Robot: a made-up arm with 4 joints.
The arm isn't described. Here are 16 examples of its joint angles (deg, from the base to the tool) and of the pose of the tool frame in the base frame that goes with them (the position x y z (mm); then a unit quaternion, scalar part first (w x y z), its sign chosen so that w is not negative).
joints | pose
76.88 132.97 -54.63 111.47 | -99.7 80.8 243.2 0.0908 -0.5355 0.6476 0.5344
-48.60 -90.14 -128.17 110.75 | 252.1 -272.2 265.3 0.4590 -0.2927 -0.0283 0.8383
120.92 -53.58 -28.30 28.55 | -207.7 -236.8 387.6 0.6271 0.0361 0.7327 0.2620
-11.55 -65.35 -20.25 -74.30 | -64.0 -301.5 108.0 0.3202 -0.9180 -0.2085 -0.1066
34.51 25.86 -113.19 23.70 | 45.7 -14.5 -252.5 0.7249 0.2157 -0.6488 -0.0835
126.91 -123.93 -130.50 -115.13 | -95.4 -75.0 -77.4 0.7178 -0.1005 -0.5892 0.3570
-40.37 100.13 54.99 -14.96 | 77.1 -157.1 -113.5 0.6985 0.4290 0.0072 0.5728
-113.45 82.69 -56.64 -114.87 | 382.3 119.9 365.1 0.5246 0.2581 -0.6674 -0.4612
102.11 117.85 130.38 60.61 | -315.9 -245.2 40.0 0.6162 -0.6019 -0.5052 0.0530
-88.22 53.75 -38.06 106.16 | 263.5 16.2 89.2 0.0852 -0.5681 0.3248 -0.7513
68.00 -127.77 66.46 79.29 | -280.3 105.8 84.2 0.7040 -0.5826 0.3202 -0.2497
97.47 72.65 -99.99 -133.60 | -458.9 95.6 117.5 0.2347 -0.7758 0.5312 -0.2469
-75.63 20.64 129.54 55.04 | 29.8 -142.3 408.9 0.7958 0.3706 0.4763 -0.0510
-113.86 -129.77 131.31 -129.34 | 14.6 208.4 485.3 0.6202 -0.1706 0.7171 -0.2682
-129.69 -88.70 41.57 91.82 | 164.8 101.0 253.9 0.3958 0.3320 -0.8466 -0.1278
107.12 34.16 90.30 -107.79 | -117.2 -371.7 170.0 0.1494 0.2882 0.5915 0.7381
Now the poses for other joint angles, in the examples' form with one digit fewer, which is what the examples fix.
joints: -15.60 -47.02 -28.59 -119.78
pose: -59 -304 69 0.083 -0.934 -0.212 -0.276
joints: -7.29 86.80 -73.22 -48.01
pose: 203 190 -122 0.741 0.301 -0.277 -0.533
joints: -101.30 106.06 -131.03 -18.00
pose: 172 46 603 0.141 -0.804 0.501 0.287
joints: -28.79 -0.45 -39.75 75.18
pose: 107 -67 -130 0.657 0.501 -0.446 0.344
